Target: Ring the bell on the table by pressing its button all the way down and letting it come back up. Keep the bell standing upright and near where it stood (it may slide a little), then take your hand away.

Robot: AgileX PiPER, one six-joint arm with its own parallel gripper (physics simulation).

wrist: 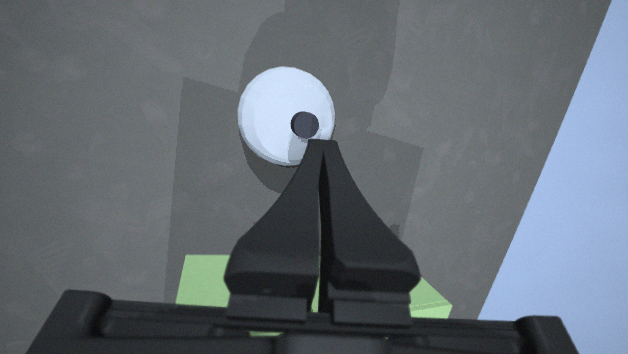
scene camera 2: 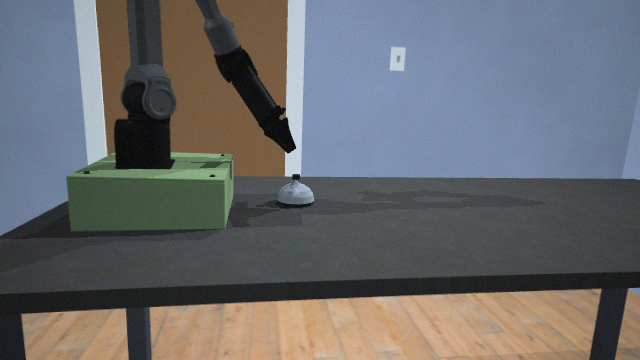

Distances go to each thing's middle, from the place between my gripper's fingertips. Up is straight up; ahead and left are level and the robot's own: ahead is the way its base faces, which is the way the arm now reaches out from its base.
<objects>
Right now my hand is 10 mm short of the bell (scene camera 2: 297, 195), 10 mm to the left of it and 90 mm above it.
</objects>
